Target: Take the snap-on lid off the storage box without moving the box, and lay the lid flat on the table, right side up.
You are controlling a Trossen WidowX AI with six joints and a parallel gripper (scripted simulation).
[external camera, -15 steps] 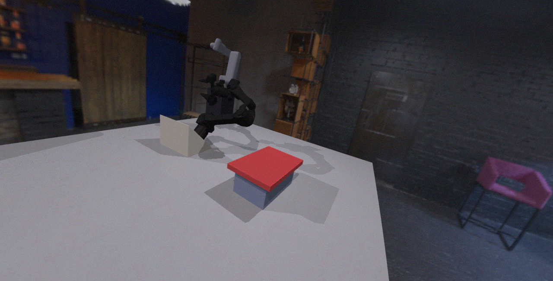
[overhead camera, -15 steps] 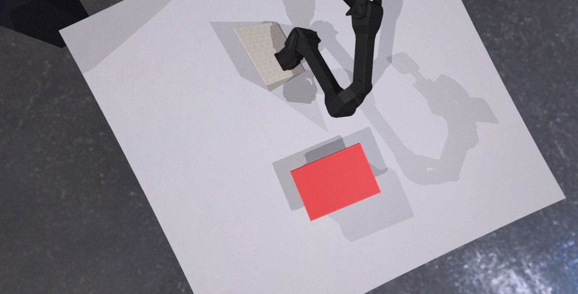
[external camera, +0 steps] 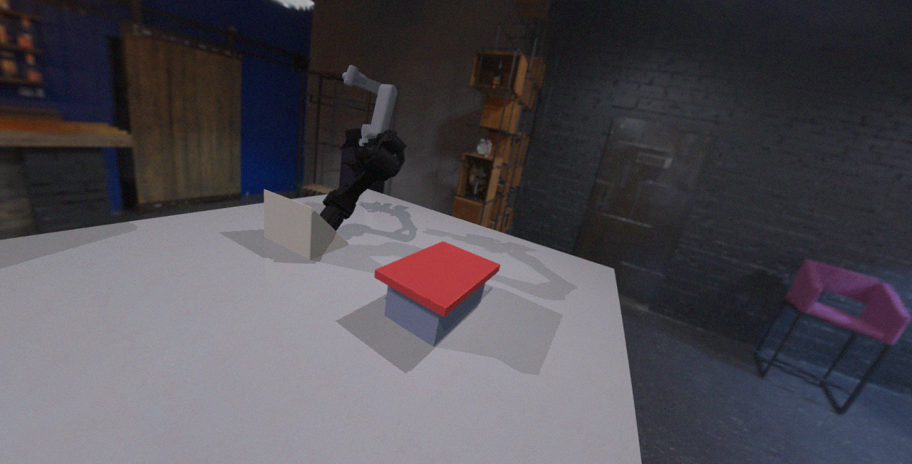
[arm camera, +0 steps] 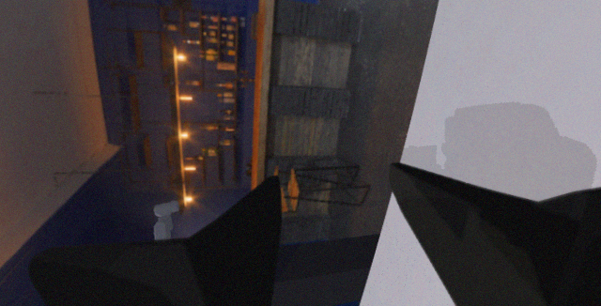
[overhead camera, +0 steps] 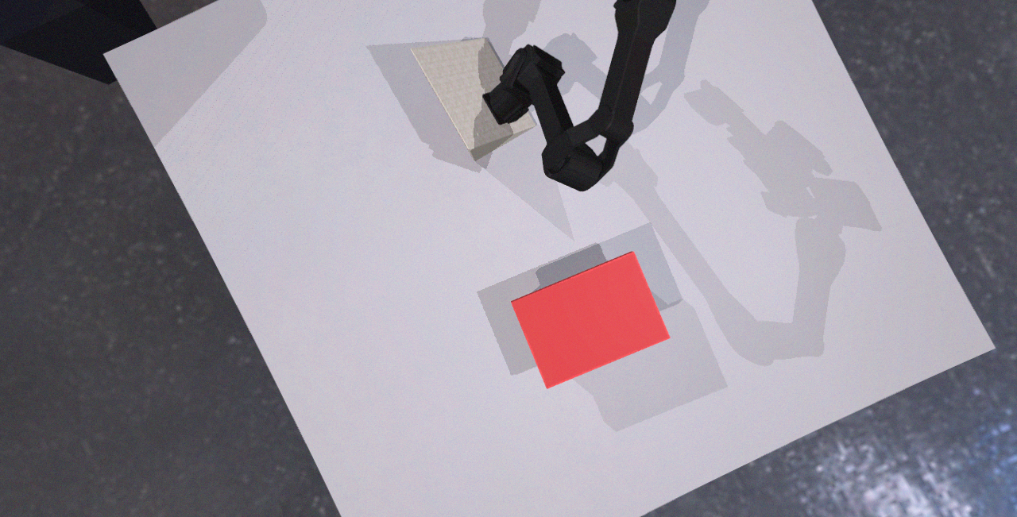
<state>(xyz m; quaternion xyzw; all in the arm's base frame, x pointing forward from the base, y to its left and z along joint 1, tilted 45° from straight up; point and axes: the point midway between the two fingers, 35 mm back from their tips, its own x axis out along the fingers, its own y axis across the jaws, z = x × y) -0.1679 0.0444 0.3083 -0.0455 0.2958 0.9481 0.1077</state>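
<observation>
Now: the red lid 630 mm ahead of my gripper tip, 310 mm to the right of it and 130 mm below it. Also, from my gripper tip: blue-grey storage box (630 mm ahead, 310 mm to the right, 180 mm below).
</observation>
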